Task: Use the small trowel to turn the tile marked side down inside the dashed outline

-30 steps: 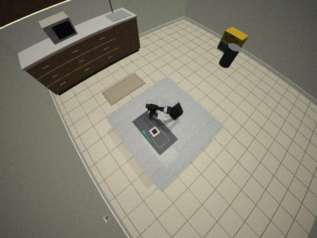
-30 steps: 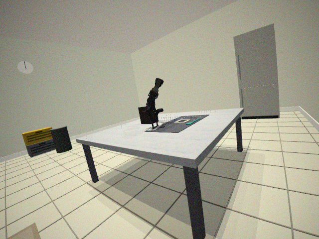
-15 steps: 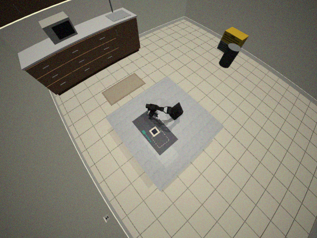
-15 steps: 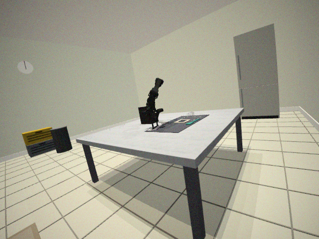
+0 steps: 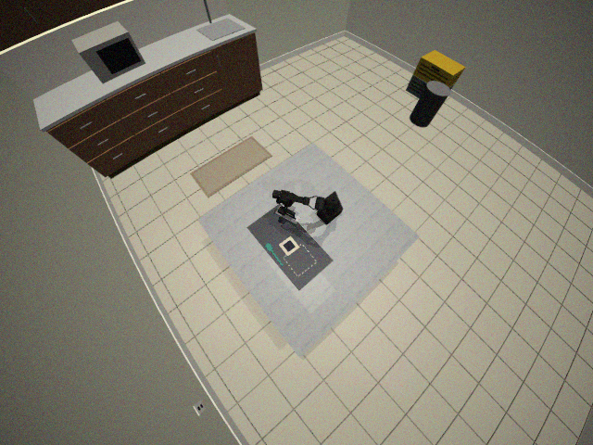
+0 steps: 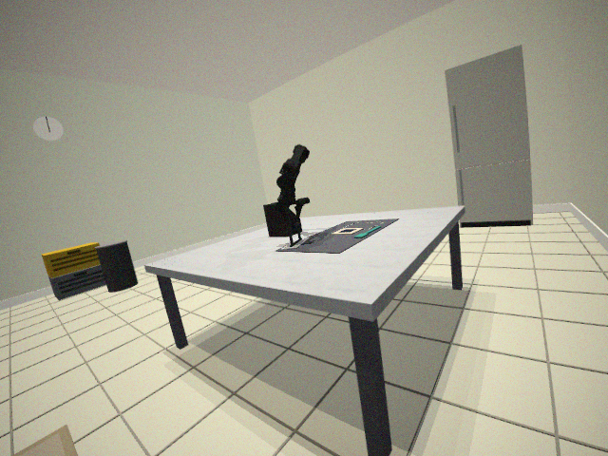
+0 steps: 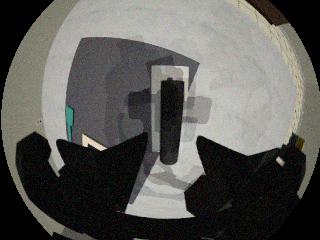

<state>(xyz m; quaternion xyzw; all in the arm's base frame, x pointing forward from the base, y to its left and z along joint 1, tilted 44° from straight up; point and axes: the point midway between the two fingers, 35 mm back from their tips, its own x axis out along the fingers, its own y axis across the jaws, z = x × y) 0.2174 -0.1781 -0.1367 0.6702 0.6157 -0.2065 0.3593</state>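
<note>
Now: the trowel 20 mm to the left of my gripper tip and 70 mm below it. From my gripper tip the other things lie so: teal strip (310 mm ahead, 130 mm to the left, 100 mm below); then tile (190 mm ahead, 180 mm to the left, 100 mm below).
</note>
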